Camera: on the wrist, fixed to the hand. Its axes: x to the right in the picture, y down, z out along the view.
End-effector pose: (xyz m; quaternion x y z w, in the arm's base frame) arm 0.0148 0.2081 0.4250 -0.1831 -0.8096 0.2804 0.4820
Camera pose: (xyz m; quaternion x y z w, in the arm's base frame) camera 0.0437 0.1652 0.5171 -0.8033 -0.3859 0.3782 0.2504
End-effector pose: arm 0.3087 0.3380 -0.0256 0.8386 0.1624 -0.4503 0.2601
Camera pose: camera 0.3086 0.4407 -0.0503 0.7283 -0.3592 0.0390 0.5822
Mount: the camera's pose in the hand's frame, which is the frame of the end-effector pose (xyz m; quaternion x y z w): 0.0246 -0.0906 -0.0484 -0.1434 0.1727 0.6918 0.6863
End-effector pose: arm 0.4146 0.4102 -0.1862 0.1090 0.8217 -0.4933 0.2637
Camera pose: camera 0.3384 0.4059 -0.1132 0.6907 0.6048 -0.0195 0.3960
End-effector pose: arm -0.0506 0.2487 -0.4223 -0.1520 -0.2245 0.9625 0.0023
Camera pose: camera -0.0656 0.3528 -0.4315 0.4262 0.1866 -0.6037 0.6473
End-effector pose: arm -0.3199 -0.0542 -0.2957 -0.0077 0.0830 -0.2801 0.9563
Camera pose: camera -0.3558 -0.1422 -0.3417 -0.0366 0.2676 0.4799 0.8347
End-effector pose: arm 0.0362 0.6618 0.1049 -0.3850 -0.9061 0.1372 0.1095
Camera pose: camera -0.0263 0.6273 0.1828 -0.9304 -0.3563 -0.0265 0.0815
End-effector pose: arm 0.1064 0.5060 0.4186 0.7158 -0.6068 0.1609 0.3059
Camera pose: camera 0.2060 0.5246 0.4483 -0.0002 -0.8819 0.3586 0.3061
